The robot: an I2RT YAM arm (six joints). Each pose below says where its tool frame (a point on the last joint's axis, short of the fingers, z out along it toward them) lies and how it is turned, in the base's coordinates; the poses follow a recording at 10 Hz.
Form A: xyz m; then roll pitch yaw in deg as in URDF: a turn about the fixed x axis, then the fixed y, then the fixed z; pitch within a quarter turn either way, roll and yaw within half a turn.
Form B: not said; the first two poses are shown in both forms.
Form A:
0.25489, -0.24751, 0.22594, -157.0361, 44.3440, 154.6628
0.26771, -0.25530, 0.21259, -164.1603, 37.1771, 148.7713
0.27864, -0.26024, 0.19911, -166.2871, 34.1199, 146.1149
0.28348, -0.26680, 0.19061, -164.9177, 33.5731, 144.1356
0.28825, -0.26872, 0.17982, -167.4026, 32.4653, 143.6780
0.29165, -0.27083, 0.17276, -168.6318, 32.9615, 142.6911
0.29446, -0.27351, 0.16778, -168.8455, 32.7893, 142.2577
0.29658, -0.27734, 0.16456, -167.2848, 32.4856, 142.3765
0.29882, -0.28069, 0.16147, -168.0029, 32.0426, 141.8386
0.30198, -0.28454, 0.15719, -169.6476, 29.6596, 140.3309
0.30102, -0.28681, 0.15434, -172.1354, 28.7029, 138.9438
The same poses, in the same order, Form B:
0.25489, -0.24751, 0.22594; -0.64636, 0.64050, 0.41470; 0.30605, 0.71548, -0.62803; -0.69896, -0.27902, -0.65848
0.26771, -0.25530, 0.21259; -0.68132, 0.63981, 0.35559; 0.41309, 0.73712, -0.53479; -0.60428, -0.21748, -0.76652
0.27864, -0.26024, 0.19911; -0.68726, 0.65202, 0.32022; 0.46156, 0.73236, -0.50061; -0.56093, -0.19625, -0.80427
0.28348, -0.26680, 0.19061; -0.67521, 0.68230, 0.28027; 0.48813, 0.69819, -0.52370; -0.55300, -0.21680, -0.80448
0.28825, -0.26872, 0.17982; -0.67978, 0.67239, 0.29289; 0.49975, 0.71696, -0.48602; -0.53679, -0.18401, -0.82341
0.29165, -0.27083, 0.17276; -0.66735, 0.67952, 0.30478; 0.50855, 0.71477, -0.48008; -0.54408, -0.16539, -0.82258
0.29446, -0.27351, 0.16778; -0.66478, 0.68339, 0.30174; 0.51458, 0.71171, -0.47821; -0.54155, -0.16263, -0.82479
0.29658, -0.27734, 0.16456; -0.66811, 0.68913, 0.28059; 0.51495, 0.70045, -0.49417; -0.53709, -0.18566, -0.82284
0.29882, -0.28069, 0.16147; -0.66649, 0.69109, 0.27961; 0.52375, 0.70096, -0.48409; -0.53055, -0.17620, -0.82914
0.30198, -0.28454, 0.15719; -0.66889, 0.69641, 0.25999; 0.55472, 0.70045, -0.44907; -0.49485, -0.15616, -0.85483
0.30102, -0.28681, 0.15434; -0.66141, 0.70018, 0.26888; 0.57609, 0.70381, -0.41565; -0.48027, -0.12002, -0.86887

